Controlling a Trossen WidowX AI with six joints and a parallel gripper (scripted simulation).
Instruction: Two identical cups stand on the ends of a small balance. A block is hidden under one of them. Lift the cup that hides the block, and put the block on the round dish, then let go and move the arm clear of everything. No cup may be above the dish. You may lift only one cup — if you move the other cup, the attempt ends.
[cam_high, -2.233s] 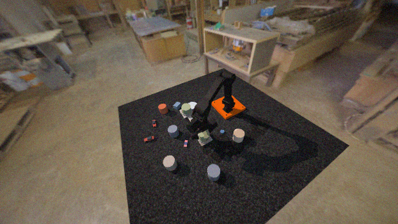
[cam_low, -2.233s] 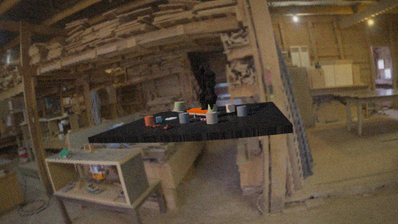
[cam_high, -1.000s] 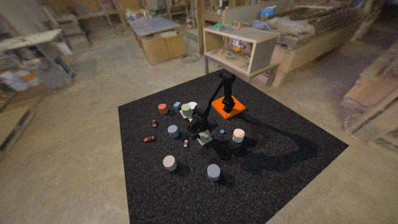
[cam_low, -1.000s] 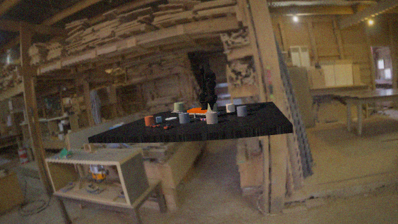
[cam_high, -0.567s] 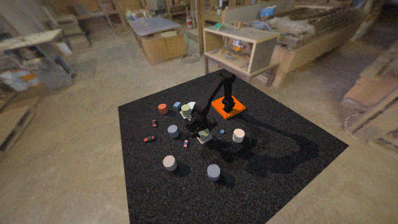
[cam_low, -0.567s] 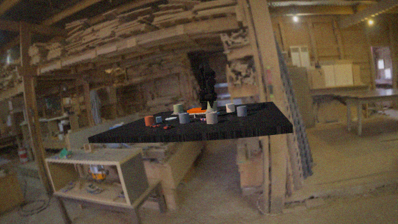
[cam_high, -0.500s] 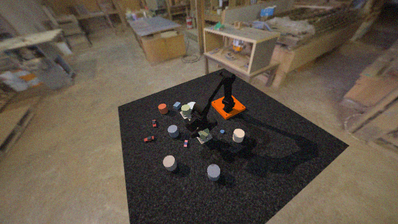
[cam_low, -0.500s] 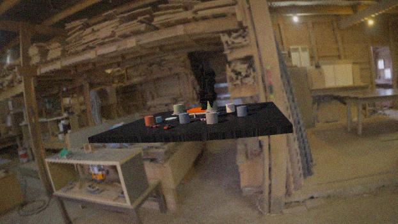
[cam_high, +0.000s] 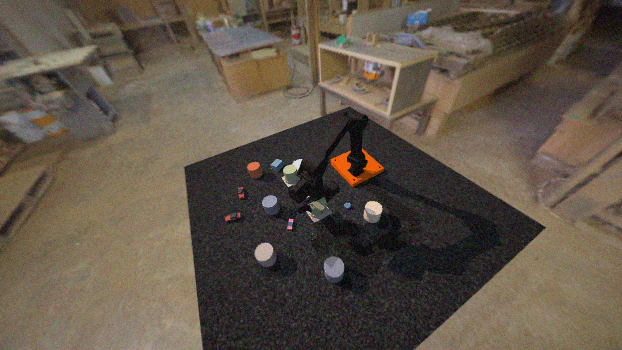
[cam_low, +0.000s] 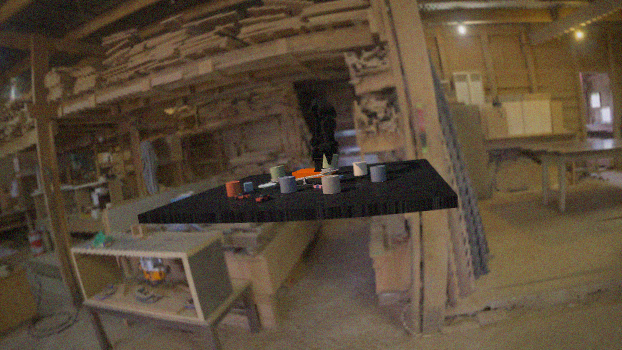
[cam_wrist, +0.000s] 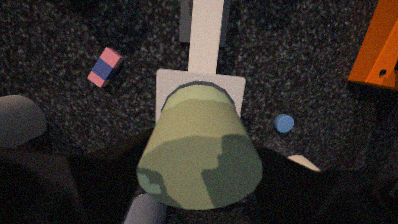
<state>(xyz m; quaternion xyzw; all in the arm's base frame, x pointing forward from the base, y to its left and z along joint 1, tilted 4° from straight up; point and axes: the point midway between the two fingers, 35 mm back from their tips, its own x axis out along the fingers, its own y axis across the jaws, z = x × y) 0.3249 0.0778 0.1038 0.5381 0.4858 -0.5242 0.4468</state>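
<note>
The grey block is 1 cm to the right of my gripper tip and 2 cm below it. Also, from my gripper tip: red-blue block (12 cm ahead, 6 cm to the right, 9 cm below); balance (2 cm behind, 13 cm to the right, 5 cm below); beige cup (21 cm behind, 15 cm to the left, 6 cm below).
</note>
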